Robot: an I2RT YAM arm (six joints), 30 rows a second.
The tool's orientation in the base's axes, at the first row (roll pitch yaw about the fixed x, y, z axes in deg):
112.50 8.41 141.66
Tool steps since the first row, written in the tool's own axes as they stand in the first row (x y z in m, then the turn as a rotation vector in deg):
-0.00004 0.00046 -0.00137 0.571 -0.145 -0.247
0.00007 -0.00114 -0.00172 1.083 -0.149 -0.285
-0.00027 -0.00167 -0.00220 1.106 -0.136 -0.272
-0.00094 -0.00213 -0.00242 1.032 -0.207 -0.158
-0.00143 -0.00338 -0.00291 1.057 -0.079 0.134
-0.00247 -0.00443 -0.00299 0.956 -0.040 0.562
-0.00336 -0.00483 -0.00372 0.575 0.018 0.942
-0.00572 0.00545 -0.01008 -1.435 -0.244 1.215
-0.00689 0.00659 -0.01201 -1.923 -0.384 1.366
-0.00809 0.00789 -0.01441 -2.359 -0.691 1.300
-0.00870 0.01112 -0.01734 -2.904 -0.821 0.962
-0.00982 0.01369 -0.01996 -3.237 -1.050 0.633
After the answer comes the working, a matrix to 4 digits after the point.
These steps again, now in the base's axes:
-0.00075 -0.00079 0.00094 -0.614 0.124 -0.123
-0.00127 -0.00158 -0.00040 -1.036 0.411 -0.187
-0.00137 -0.00232 -0.00065 -1.044 0.439 -0.183
-0.00104 -0.00306 -0.00089 -0.925 0.445 -0.280
-0.00113 -0.00418 -0.00178 -0.748 0.711 -0.278
-0.00051 -0.00528 -0.00256 -0.400 0.959 -0.389
-0.00032 -0.00648 -0.00251 0.137 1.010 -0.424
-0.00107 -0.00837 0.00963 1.831 -0.136 -0.473
-0.00120 -0.00998 0.01158 2.284 -0.385 -0.587
-0.00158 -0.01188 0.01385 2.542 -0.816 -0.779
-0.00249 -0.01303 0.01800 2.739 -1.434 -0.690
-0.00290 -0.01454 0.02150 2.764 -1.953 -0.726

The tool's axes in the first row as the columns of a matrix, in the base's axes (rounded; the answer above uses it unrounded):
-0.7759 0.1314 0.6170
0.6137 0.3840 0.6899
-0.1463 0.9139 -0.3786

